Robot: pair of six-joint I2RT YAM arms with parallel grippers.
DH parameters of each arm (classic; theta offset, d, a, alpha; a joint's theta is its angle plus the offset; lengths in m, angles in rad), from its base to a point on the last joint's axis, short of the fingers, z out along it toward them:
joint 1: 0 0.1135 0.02 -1.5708
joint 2: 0 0 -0.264 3.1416
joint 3: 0.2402 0 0.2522 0
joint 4: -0.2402 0 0.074 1.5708
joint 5: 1.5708 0 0 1.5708
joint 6: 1.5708 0.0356 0 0
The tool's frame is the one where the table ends.
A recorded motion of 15 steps. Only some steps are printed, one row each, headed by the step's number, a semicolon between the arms.
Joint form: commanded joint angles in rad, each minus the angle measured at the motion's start. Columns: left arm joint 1, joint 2, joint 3, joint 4, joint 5, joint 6; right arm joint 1, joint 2, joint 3, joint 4, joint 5, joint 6.
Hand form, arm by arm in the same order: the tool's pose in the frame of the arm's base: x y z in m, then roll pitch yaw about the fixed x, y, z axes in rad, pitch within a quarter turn. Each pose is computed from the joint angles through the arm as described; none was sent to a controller.
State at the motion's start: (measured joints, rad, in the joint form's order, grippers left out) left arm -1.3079 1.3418 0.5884 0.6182 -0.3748 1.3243; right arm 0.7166 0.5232 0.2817 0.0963 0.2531 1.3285
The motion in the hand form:
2: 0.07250 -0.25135 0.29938 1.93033 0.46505 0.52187; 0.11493 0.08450 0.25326 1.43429 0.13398 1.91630
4: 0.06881 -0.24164 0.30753 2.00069 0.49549 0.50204; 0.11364 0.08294 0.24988 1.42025 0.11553 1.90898
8: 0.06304 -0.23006 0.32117 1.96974 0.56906 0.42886; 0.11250 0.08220 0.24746 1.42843 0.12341 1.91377
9: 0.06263 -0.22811 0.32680 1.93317 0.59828 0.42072; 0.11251 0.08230 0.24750 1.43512 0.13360 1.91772
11: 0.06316 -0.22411 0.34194 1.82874 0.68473 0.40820; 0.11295 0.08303 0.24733 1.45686 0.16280 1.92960
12: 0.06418 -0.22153 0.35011 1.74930 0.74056 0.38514; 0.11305 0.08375 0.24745 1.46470 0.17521 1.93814
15: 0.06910 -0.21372 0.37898 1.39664 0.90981 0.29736; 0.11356 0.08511 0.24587 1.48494 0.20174 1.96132
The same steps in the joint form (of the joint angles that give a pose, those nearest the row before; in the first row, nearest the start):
2: 0.0070 -0.2170 0.2257 -0.6285 0.2941 -0.2724; 0.0038 -0.0609 -0.0335 0.2621 0.1000 0.0569
4: 0.0130 -0.2553 0.2602 -0.7557 0.3641 -0.2941; 0.0031 -0.0754 -0.0543 0.2839 0.1067 0.0687
8: 0.0147 -0.3145 0.2687 -0.7821 0.4429 -0.3367; 0.0035 -0.0888 -0.0608 0.2680 0.1027 0.0648
9: 0.0147 -0.3276 0.2702 -0.7604 0.4391 -0.3637; 0.0029 -0.0894 -0.0576 0.2566 0.0979 0.0579
11: 0.0174 -0.3527 0.2779 -0.6944 0.4115 -0.4474; 0.0018 -0.0859 -0.0480 0.2265 0.0857 0.0386
12: 0.0224 -0.3666 0.2755 -0.6384 0.3959 -0.4993; 0.0037 -0.0827 -0.0437 0.2167 0.0794 0.0299
15: 0.0270 -0.3903 0.2772 -0.4246 0.2301 -0.6551; 0.0034 -0.0759 -0.0403 0.1979 0.0580 0.0127

